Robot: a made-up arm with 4 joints.
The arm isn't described. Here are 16 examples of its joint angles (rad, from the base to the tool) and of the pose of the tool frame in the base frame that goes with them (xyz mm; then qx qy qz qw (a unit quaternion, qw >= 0)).
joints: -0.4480 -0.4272 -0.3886 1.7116
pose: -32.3 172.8 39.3 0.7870 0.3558 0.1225 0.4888
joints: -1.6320 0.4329 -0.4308 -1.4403
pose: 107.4 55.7 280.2 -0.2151 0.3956 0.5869 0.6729
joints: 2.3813 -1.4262 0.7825 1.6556
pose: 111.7 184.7 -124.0 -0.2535 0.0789 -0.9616 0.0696
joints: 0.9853 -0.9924 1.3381 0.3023
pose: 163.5 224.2 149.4 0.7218 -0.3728 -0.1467 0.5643
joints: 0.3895 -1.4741 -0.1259 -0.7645
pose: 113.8 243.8 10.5 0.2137 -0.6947 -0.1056 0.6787
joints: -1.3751 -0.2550 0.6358 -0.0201
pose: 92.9 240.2 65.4 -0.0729 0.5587 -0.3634 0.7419
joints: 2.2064 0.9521 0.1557 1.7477
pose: 395.8 60.0 -86.7 0.3912 -0.5076 0.2798 0.7148
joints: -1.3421 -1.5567 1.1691 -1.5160
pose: 339.7 147.5 73.9 -0.2638 0.5906 -0.4678 0.6023
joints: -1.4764 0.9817 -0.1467 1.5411
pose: 108.1 102.0 308.8 0.1708 0.8574 -0.4383 0.2089
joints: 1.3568 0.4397 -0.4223 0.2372
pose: 217.2 18.4 -224.3 -0.1899 -0.3986 0.1730 0.8804
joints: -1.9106 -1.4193 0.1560 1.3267
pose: 308.9 237.7 113.8 0.7526 0.0953 -0.5527 0.3451
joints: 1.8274 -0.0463 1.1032 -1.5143
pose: 298.8 158.9 49.4 -0.1442 -0.4739 -0.7323 0.4674
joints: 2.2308 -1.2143 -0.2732 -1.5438
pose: 285.5 190.5 -11.2 -0.1496 0.9470 0.2207 0.1792
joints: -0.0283 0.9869 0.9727 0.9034
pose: 43.4 51.5 -151.9 -0.0569 0.0519 -0.4741 0.8771
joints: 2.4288 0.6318 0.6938 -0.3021
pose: 405.8 85.7 86.1 0.0390 -0.8091 -0.4387 0.3891
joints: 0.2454 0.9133 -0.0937 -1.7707
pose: -34.0 33.9 -56.2 -0.8879 -0.1084 0.2072 0.3961
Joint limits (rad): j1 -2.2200..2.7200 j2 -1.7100..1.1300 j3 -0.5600..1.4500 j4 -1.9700..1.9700
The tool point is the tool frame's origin. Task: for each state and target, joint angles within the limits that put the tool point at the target. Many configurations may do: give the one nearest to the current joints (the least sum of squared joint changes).
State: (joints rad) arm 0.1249 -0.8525 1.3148 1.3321
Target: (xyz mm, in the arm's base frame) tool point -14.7 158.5 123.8
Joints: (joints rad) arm 1.1209 -1.6052 1.1607 1.6236
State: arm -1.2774 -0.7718 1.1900 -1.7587
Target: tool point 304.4 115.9 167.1
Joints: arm -0.6802 -1.6535 1.4478 -1.9700
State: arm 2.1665 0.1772 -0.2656 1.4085
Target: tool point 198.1 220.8 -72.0
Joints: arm 1.4103 -0.4990 0.3556 1.9700
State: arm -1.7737 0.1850 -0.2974 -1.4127
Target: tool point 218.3 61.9 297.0
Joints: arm -2.1364 0.4384 -0.3401 -0.9649
